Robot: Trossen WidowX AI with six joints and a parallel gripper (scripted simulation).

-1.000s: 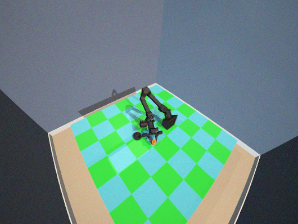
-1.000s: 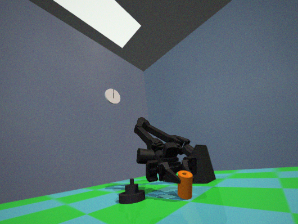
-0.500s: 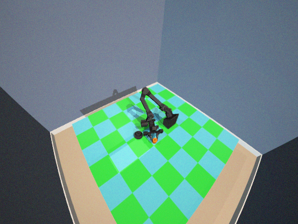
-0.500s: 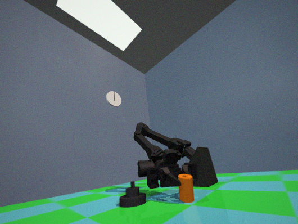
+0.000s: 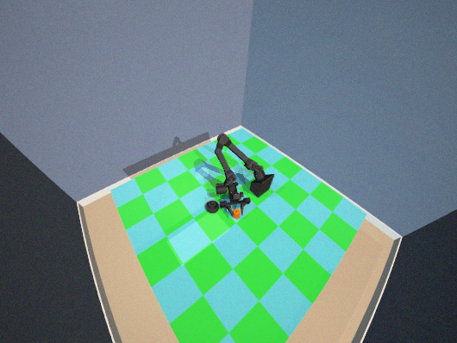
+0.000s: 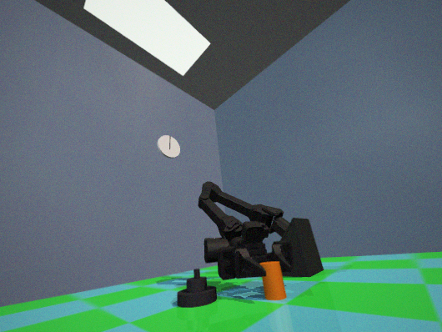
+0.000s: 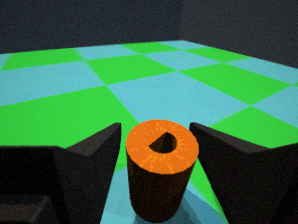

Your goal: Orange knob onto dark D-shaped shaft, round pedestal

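Now: the orange knob 10 mm behind my gripper tip, 20 mm to the right of it and 20 mm below it. Also, from my gripper tip: pedestal (80 mm ahead, 160 mm to the right, 20 mm below).
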